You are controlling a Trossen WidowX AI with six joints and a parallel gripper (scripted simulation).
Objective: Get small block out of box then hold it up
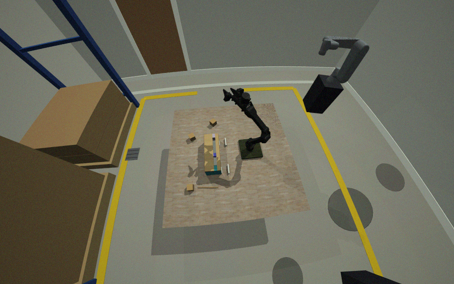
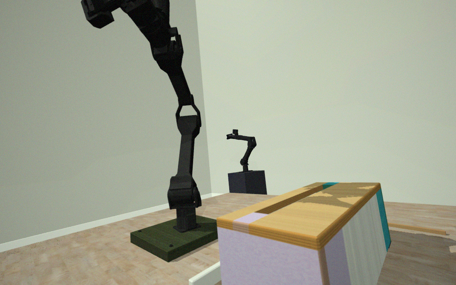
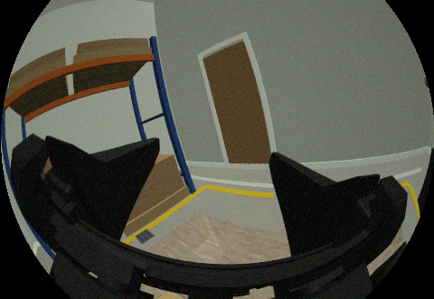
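Right now the clear-fronted box is 510 mm below my gripper tip, 330 mm to the left of it and 70 mm ahead of it. Also, from my gripper tip: thin wooden stick (640 mm to the left, 570 mm below, 120 mm ahead); blue block (480 mm below, 350 mm to the left, 90 mm ahead).
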